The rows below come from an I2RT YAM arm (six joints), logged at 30 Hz.
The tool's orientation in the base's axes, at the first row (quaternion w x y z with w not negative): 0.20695 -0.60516 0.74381 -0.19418
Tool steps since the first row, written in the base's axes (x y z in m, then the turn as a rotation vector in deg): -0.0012 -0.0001 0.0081 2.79 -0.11 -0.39; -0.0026 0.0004 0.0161 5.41 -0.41 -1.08; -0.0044 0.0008 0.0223 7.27 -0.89 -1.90; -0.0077 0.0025 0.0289 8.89 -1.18 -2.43; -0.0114 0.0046 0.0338 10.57 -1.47 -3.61; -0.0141 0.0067 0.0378 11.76 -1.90 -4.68
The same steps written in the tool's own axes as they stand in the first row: -0.0003 -0.0034 -0.0074 -0.37 -2.10 1.85; -0.0011 -0.0065 -0.0149 -0.50 -3.93 3.86; -0.0016 -0.0083 -0.0211 -0.31 -5.11 5.57; -0.0032 -0.0088 -0.0285 -0.28 -6.20 6.91; -0.0049 -0.0080 -0.0347 -0.22 -7.00 8.82; -0.0068 -0.0075 -0.0396 0.06 -7.48 10.38
